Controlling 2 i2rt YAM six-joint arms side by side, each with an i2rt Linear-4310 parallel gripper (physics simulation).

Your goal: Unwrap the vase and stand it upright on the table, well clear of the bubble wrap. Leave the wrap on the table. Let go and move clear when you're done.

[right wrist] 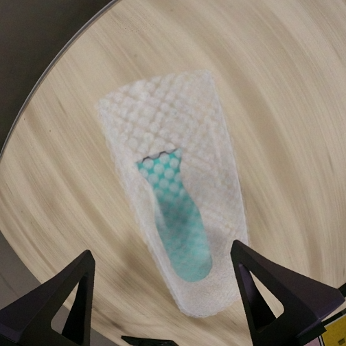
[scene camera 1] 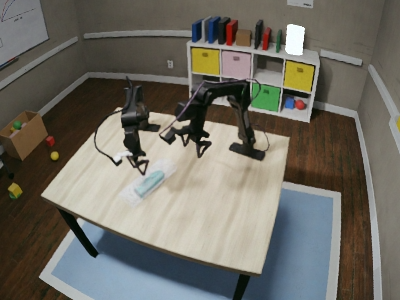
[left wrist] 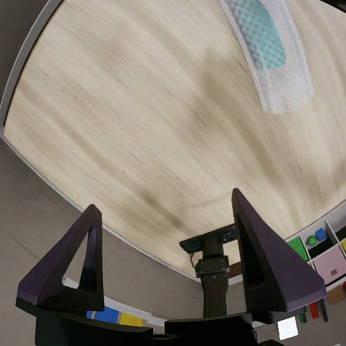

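Note:
The teal vase [scene camera 1: 149, 183] [left wrist: 262, 37] [right wrist: 182, 215] lies on its side, seen through the clear bubble wrap [scene camera 1: 131, 196] [left wrist: 287, 95] [right wrist: 160, 110], which lies flat on the table [scene camera 1: 225, 200] [left wrist: 125, 100] [right wrist: 290, 125]. In the right wrist view the narrow mouth points up and the rounded end points down. My right gripper [scene camera 1: 140, 170] [right wrist: 161, 254] is open and empty, above the table beside the wrap's upper left edge in the scene view. My left gripper [scene camera 1: 193, 150] [left wrist: 159, 202] is open and empty, raised above the table to the right of the wrap.
The left arm's base [scene camera 1: 247, 151] stands at the table's back right. The right arm's base [scene camera 1: 152, 127] is at the back left. A shelf unit [scene camera 1: 315, 85] with bins and books stands behind the table. A cardboard box [scene camera 1: 30, 137] of toys is on the floor at the left.

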